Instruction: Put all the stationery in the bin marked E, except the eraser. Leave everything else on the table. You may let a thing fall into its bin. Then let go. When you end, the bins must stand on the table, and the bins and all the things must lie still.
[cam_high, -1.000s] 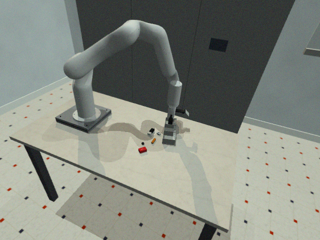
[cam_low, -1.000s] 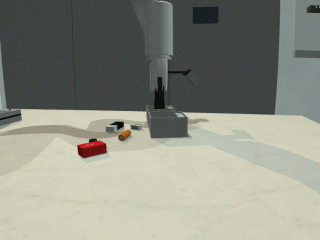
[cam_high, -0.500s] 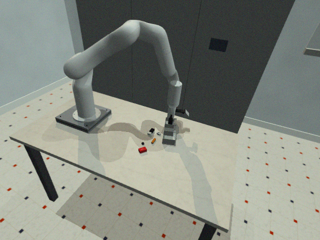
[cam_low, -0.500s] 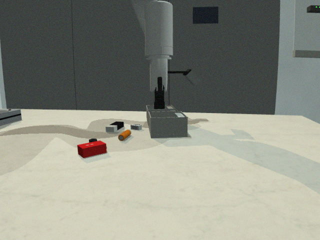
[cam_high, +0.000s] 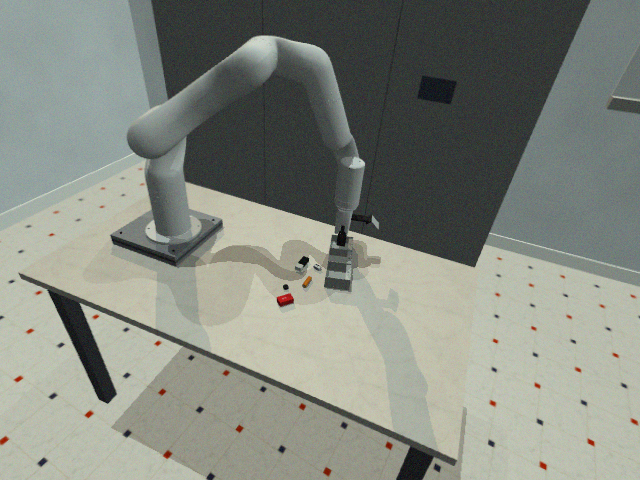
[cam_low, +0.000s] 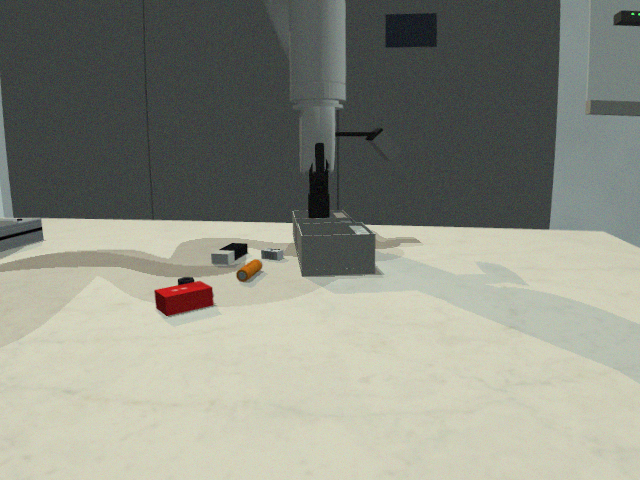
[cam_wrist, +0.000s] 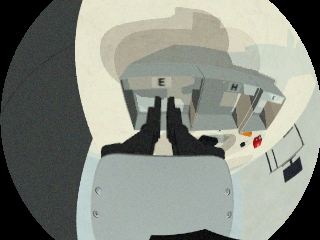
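Right now my hand is 2 cm past the grey block, 14 cm to the left of it and 4 cm above it. Round my hand: black-and-white block (6 cm behind, 16 cm to the right, 4 cm below); bin block (4 cm ahead, 7 cm to the right, 3 cm below); orange cylinder (22 cm to the right, 4 cm below).
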